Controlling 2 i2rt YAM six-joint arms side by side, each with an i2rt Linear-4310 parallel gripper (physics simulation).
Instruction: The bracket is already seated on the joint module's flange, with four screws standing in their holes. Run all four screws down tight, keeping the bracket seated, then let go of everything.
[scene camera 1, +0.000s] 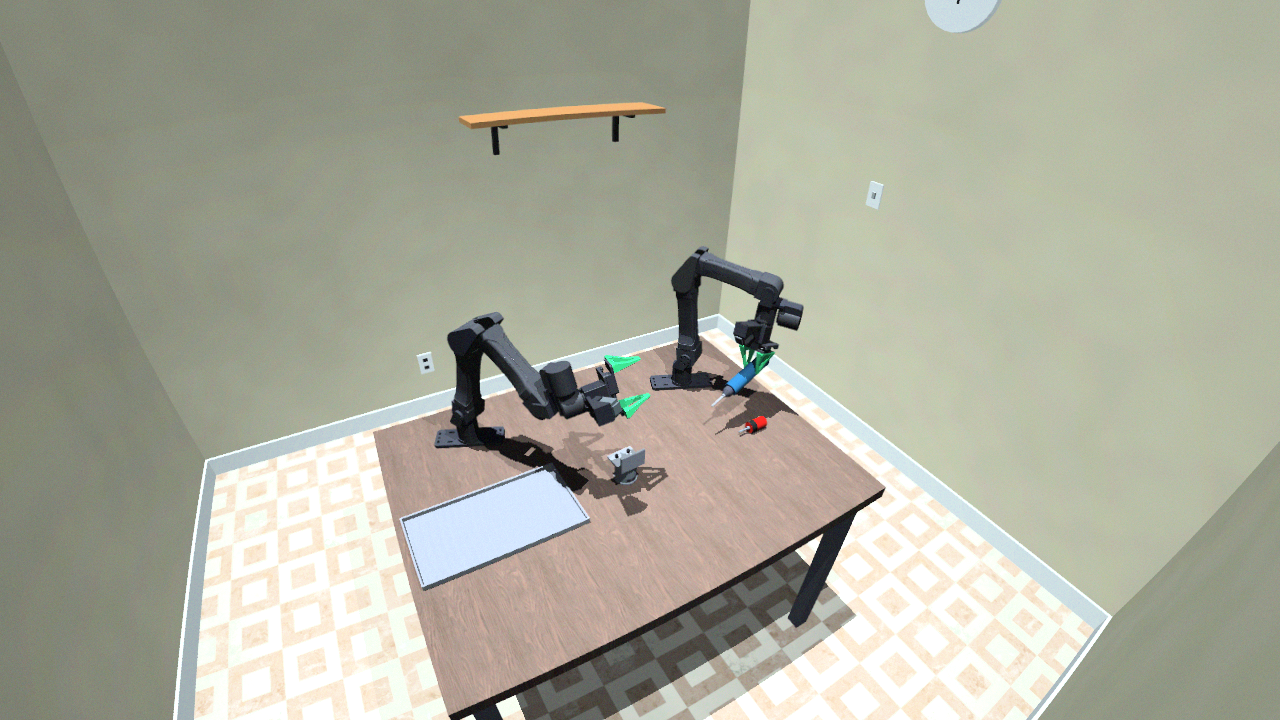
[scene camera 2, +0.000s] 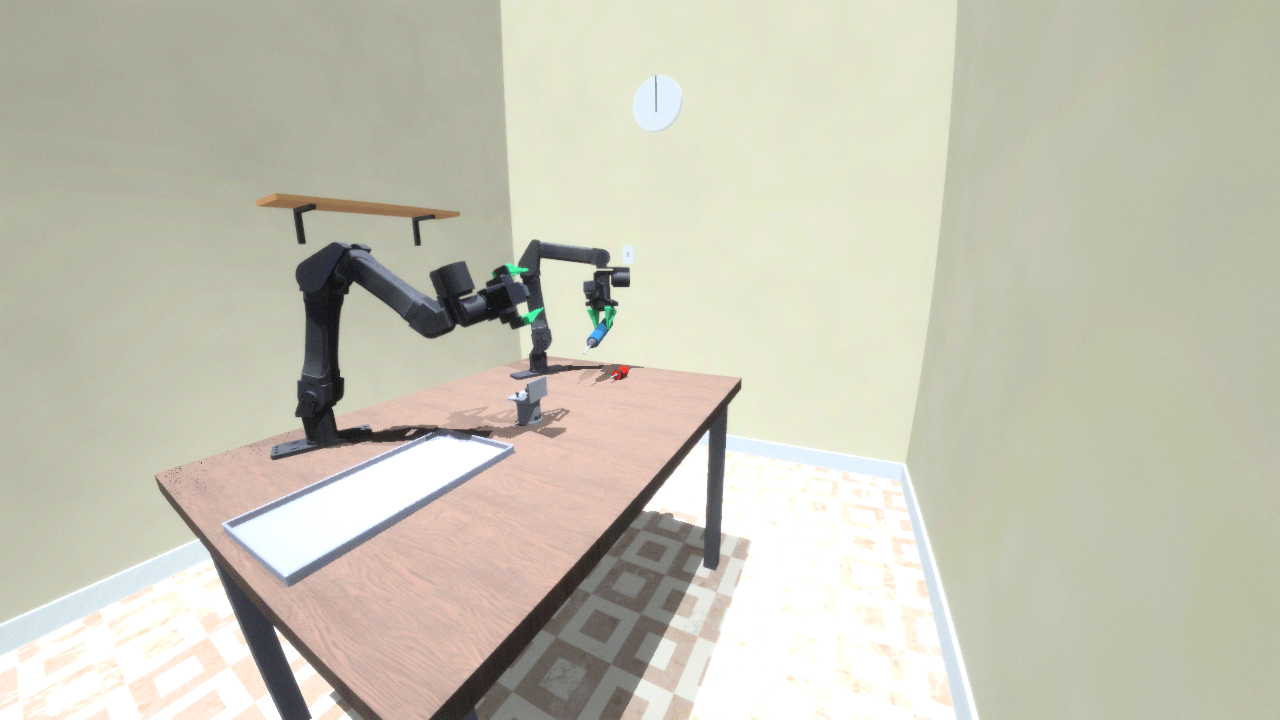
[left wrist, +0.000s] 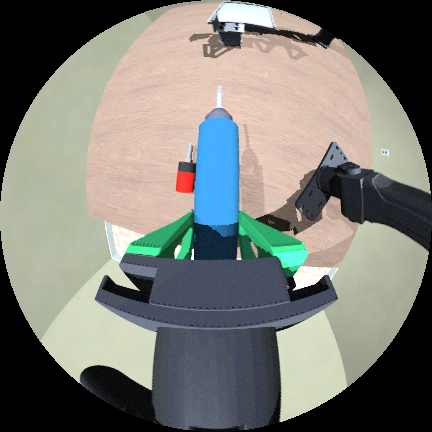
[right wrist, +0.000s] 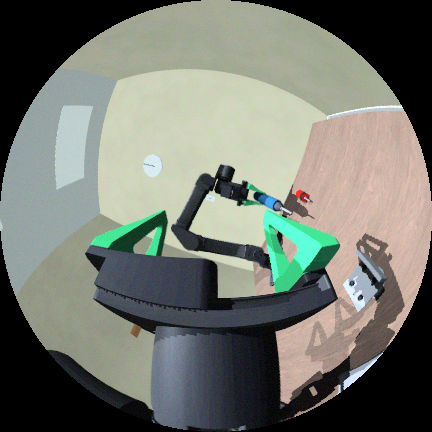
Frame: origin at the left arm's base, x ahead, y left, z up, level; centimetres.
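Seen in the pictures: left gripper, between the fingertips: (scene camera 1: 751, 371) (scene camera 2: 602, 330) (left wrist: 215, 216) (right wrist: 264, 198); right gripper, between the fingertips: (scene camera 1: 644, 376) (scene camera 2: 534, 289) (right wrist: 214, 215); left arm's base, origin of its link: (scene camera 1: 680, 382) (scene camera 2: 539, 373) (left wrist: 324, 179); right arm's base, origin of its link: (scene camera 1: 470, 438) (scene camera 2: 324, 442).
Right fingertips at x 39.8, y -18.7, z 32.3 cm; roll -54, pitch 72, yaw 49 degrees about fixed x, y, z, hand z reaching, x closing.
Offsets run from my right fingertips to a thing's top centre. "spot": to the spot under its first point.
My left gripper (scene camera 1: 751, 365) (scene camera 2: 600, 324) (left wrist: 215, 216) is shut on the blue screwdriver @[spot: dx -18.3, dy +31.3, dz -16.3 cm] (scene camera 1: 742, 379) (scene camera 2: 597, 335) (left wrist: 217, 170) (right wrist: 266, 201) and holds it above the table, its shaft slanting down. My right gripper (scene camera 1: 637, 383) (scene camera 2: 524, 293) (right wrist: 214, 215) is open and empty, above and behind the bracket. The grey bracket (scene camera 1: 633, 460) (scene camera 2: 537, 390) (right wrist: 363, 288) sits on the joint module @[dx +0.5, dy -4.2, dz -25.9 cm] (scene camera 1: 623, 477) (scene camera 2: 528, 411) (left wrist: 230, 39), with an upright plate and a flat plate. Dark screw heads show on the flat plate; how far they stand up is too small to tell.
A red screwdriver @[dx -13.7, dy +34.8, dz -28.9 cm] (scene camera 1: 757, 424) (scene camera 2: 620, 372) (left wrist: 185, 180) (right wrist: 302, 195) lies on the table near the blue one's shadow. A shallow light tray @[dx +13.6, dy -38.3, dz -30.7 cm] (scene camera 1: 505, 556) (scene camera 2: 400, 513) stands at the left of the bracket in scene camera 1. A wooden shelf (scene camera 1: 562, 114) (scene camera 2: 358, 207) hangs on the wall.
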